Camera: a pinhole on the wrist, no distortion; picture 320 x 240 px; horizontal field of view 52.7 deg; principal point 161.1 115.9 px. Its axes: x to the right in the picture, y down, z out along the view. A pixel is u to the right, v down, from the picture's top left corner.
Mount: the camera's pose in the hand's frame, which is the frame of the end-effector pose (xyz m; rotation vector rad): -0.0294 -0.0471 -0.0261 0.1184 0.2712 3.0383
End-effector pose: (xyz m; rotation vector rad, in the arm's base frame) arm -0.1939 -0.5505 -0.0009 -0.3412 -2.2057 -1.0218
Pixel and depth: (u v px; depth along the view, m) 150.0 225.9 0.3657
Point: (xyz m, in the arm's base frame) -0.4144 -0.3550 -0.2249
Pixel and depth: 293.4 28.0 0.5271
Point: -0.1802 -0.0465 -0.2326
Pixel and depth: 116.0 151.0 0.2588
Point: -0.3371 -0.4004 -0.1098
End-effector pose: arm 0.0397 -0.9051 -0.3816 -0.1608 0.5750 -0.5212
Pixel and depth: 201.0 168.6 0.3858
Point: 0.1930 -0.9113 -0.0424
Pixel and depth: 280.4 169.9 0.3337
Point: 0.1126 -0.8665 -0.0455
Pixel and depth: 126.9 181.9 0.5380
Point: 0.3449 -0.9943 0.0373
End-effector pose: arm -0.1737 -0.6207 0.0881 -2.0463 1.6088 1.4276
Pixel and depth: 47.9 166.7 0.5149
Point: -0.4084 -0.4159 -0.3272
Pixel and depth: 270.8 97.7 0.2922
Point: -0.3428 -0.3971 0.0370
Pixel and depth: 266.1 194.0 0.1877
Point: -0.2228 -0.4397 0.0356
